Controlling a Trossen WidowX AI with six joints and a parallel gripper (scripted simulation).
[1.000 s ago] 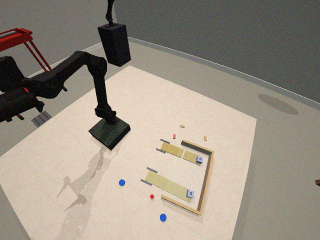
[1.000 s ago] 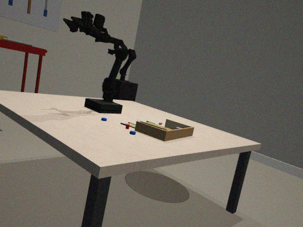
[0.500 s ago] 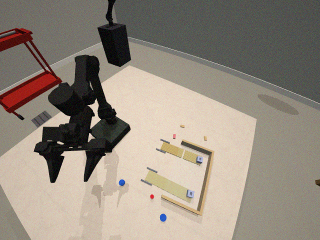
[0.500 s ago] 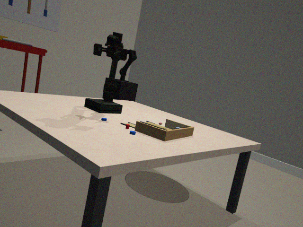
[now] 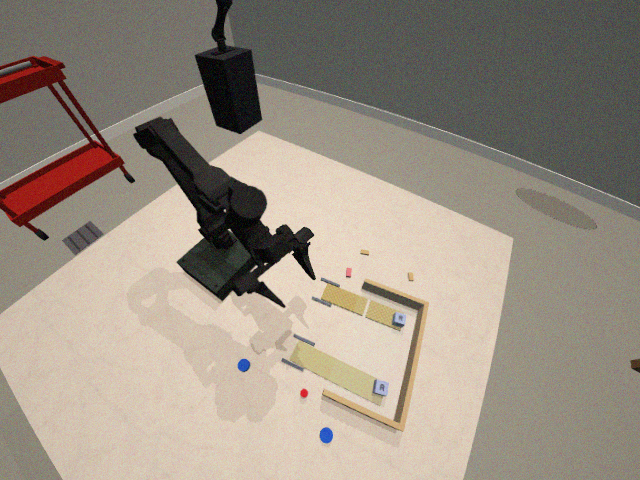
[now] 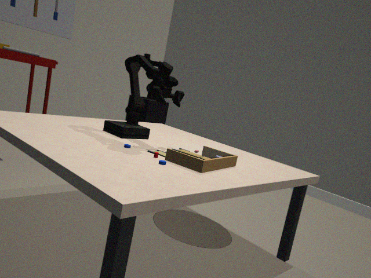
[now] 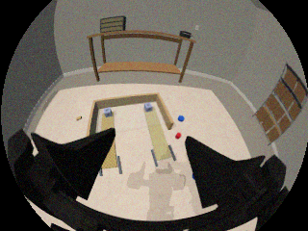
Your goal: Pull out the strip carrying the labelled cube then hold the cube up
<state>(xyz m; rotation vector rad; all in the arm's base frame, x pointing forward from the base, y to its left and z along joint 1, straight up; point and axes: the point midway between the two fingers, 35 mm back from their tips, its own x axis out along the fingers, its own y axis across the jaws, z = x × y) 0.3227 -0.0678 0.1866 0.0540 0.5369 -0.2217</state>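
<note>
Right now the red disc is 22 cm below my gripper tip, 14 cm to the right of it and 9 cm ahead of it. The rest, counted from my gripper tip: pink block 22 cm below, 21 cm to the left, 4 cm ahead.
</note>
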